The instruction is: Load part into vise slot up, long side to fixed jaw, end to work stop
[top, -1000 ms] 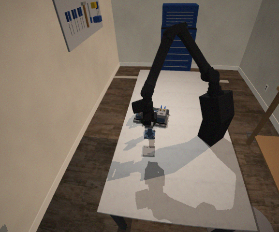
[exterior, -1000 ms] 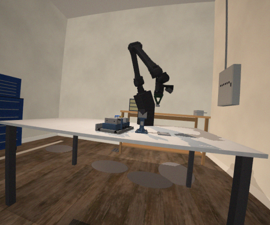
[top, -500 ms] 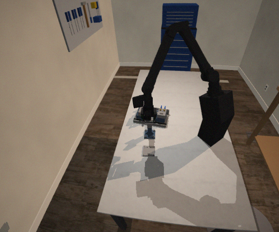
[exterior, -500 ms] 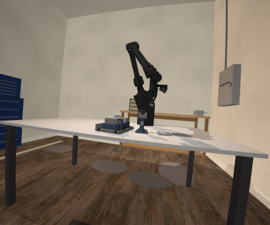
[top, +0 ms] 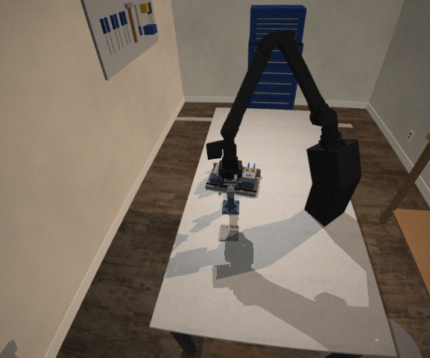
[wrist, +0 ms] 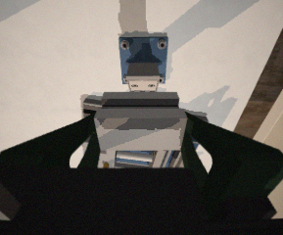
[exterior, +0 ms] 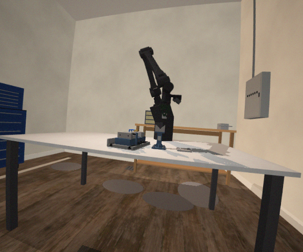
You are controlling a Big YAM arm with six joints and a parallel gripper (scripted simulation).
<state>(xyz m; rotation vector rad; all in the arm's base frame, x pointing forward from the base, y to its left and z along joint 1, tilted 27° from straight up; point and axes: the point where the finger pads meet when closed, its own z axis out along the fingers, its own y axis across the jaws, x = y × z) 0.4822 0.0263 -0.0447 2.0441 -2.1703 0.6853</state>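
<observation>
Now: the post 2 cm to the right of my hand and 17 cm below it. Also, from my hand: air cylinder rod: 4 cm behind, 22 cm to the right, 15 cm below; then work stop rod: 6 cm ahead, 20 cm to the right, 14 cm below; then part: 1 cm to the left.
</observation>
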